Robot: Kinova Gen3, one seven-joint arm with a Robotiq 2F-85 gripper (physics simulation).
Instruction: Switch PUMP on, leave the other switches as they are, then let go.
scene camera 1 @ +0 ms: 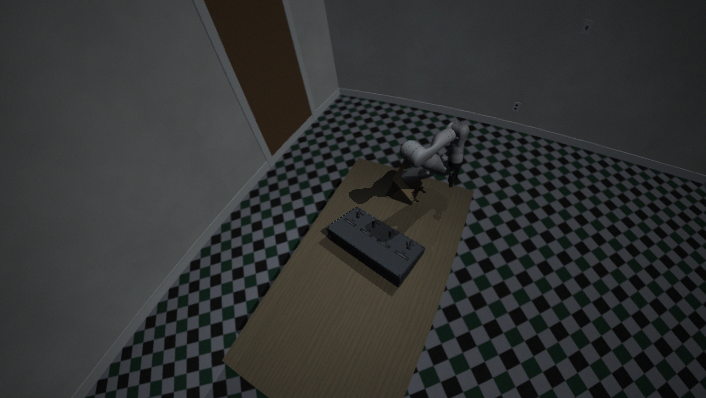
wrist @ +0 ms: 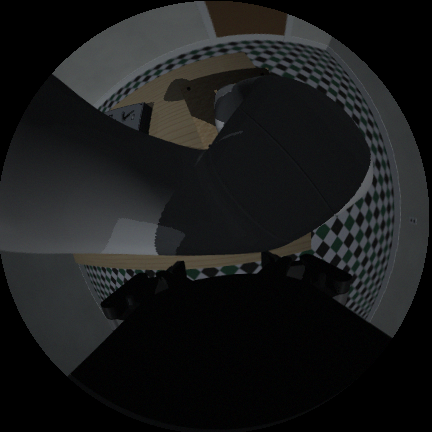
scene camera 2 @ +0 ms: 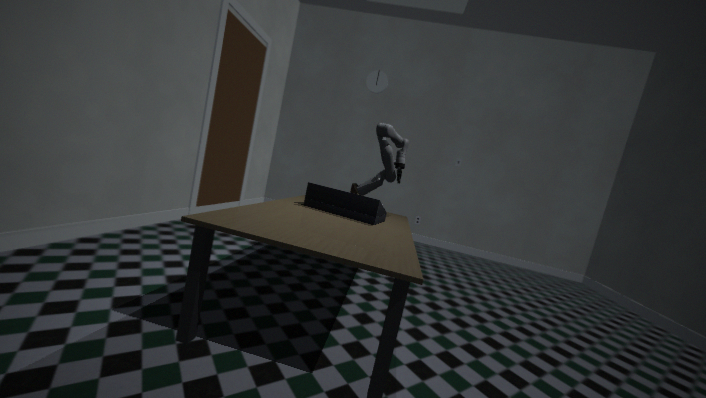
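Seen in the pictures: gripper, between the fingertips: [scene camera 1: 453, 182] [wrist: 223, 265] [scene camera 2: 398, 182]; arm's base, origin of its link: [scene camera 1: 406, 176] [scene camera 2: 359, 191].
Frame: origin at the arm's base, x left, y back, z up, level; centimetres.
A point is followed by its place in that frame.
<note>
A dark grey switch box [scene camera 1: 372, 247] @[z 0.2, x 1.6, y -54.9 cm] [scene camera 2: 342, 202] @[z -4.8, x -1.1, y -60.7 cm] [wrist: 131, 116] @[z -5.7, x -16.0, y -34.5 cm] lies across the table. In the first scene view it bears a row of several small toggle switches, each with a small label plate. The labels are too small to read, so I cannot tell which switch is PUMP, nor how each is set. In the second scene view the box shows its dark back. My gripper [scene camera 1: 452, 185] @[z 14.7, x 29.7, y -6.9 cm] [scene camera 2: 399, 181] @[z 14.7, x 29.7, y -6.9 cm] [wrist: 223, 265] @[z 14.7, x 29.7, y -6.9 cm] is open and empty, high above the table's far right edge, well apart from the box. In the wrist view the arm hides most of the box.
The wooden table [scene camera 1: 320, 320] @[z -13.3, x -7.8, y -99.4 cm] [scene camera 2: 300, 232] @[z -13.2, x -4.3, y -124.9 cm] bears the box and the arm's base. The arm [scene camera 1: 430, 152] @[z 49.9, x 18.5, y -27.2 cm] [scene camera 2: 386, 150] @[z 35.7, x 15.9, y -21.5 cm] [wrist: 280, 165] @[z 23.3, x 21.9, y -2.1 cm] rises at the table's far end and casts shadows on the table top and box. A brown door [scene camera 1: 265, 65] [scene camera 2: 232, 110] is in the left wall.
</note>
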